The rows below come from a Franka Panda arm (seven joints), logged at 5 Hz.
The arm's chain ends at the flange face. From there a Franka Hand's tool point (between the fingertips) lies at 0.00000 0.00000 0.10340 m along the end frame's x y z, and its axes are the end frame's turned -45 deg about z.
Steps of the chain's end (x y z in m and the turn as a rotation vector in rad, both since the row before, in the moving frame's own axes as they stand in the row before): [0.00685 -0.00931 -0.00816 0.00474 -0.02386 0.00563]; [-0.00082 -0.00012 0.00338 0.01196 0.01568 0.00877]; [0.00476 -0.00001 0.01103 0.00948 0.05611 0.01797]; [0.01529 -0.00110 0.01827 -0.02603 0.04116 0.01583]
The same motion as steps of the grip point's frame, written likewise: [0.01003 -0.00383 -0.00819 0.02022 -0.01352 0.00563]; [0.00152 -0.00038 0.00336 -0.00263 0.01954 0.00877]; [0.00814 0.00681 0.01086 -0.03297 0.04638 0.01797]; [0.01266 0.01495 0.01815 -0.04751 0.01070 0.01583]
